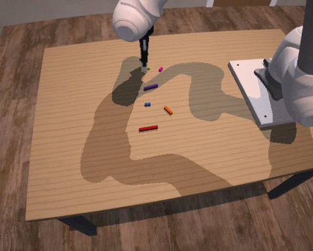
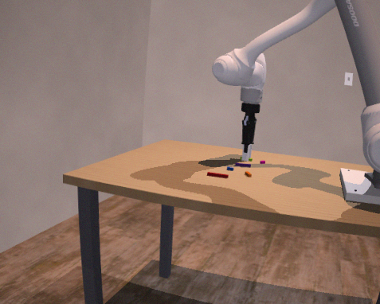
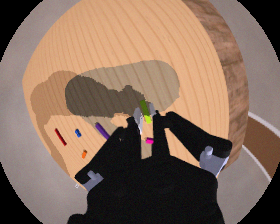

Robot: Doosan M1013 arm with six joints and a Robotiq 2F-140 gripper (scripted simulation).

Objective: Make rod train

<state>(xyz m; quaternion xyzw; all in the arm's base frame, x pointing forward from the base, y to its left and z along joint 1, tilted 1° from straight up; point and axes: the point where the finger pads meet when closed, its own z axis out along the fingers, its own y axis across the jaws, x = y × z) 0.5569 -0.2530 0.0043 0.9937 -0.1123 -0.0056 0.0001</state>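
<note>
The lime rod lies 3 cm below my hand. The rest, counted from my hand: orange rod 25 cm to the left, 3 cm below, 3 cm behind; magenta rod 7 cm behind, 3 cm to the left, 3 cm below; purple rod 12 cm to the left, 3 cm below.
</note>
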